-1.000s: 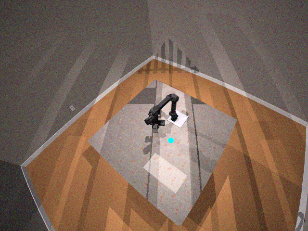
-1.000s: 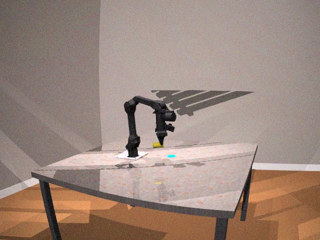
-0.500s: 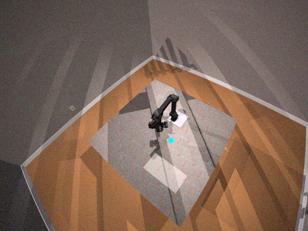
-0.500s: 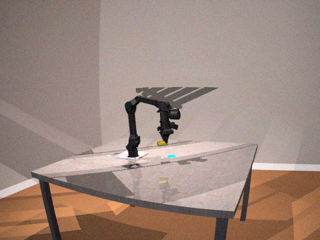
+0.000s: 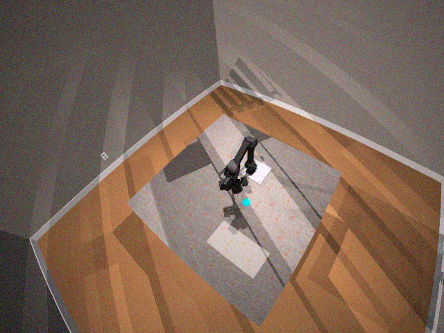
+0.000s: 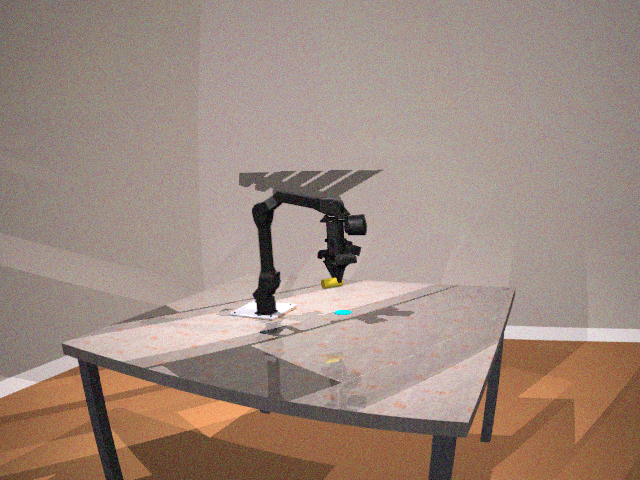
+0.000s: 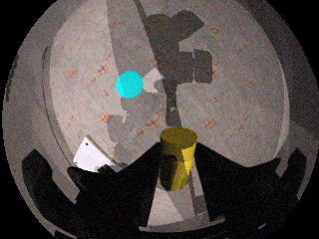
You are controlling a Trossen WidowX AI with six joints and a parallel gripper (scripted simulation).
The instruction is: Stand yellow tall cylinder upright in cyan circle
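Now: the cyan circle 14 cm below my gripper tip, 10 cm to the left of it and 3 cm behind it. From my gripper tip the other things lie so: yellow tall cylinder 2 cm to the right, 1 cm behind.
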